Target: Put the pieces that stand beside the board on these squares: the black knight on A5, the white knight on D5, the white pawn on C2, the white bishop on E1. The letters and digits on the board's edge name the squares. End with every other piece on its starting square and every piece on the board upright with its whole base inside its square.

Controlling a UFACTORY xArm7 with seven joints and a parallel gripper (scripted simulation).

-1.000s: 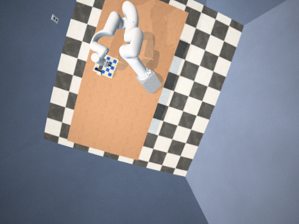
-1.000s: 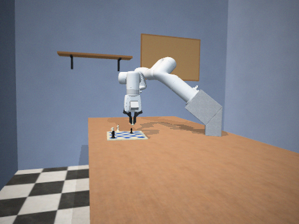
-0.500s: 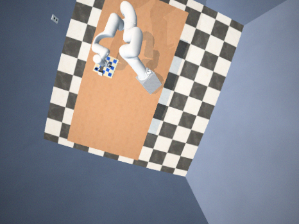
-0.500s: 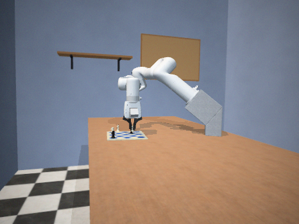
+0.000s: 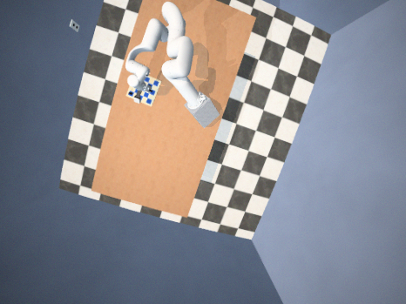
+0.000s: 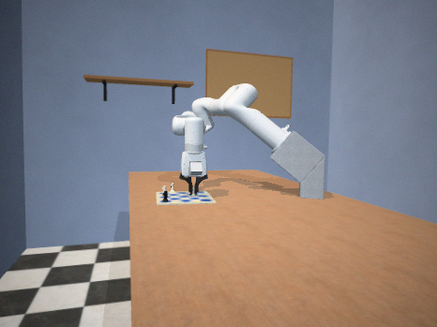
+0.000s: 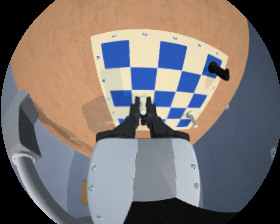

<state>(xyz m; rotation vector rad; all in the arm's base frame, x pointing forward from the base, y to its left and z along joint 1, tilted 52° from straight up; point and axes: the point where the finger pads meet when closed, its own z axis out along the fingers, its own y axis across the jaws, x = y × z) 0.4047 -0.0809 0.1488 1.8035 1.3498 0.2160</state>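
Now: the chessboard 30 mm ahead of my hand, 20 mm to the right of it and 30 mm below it.
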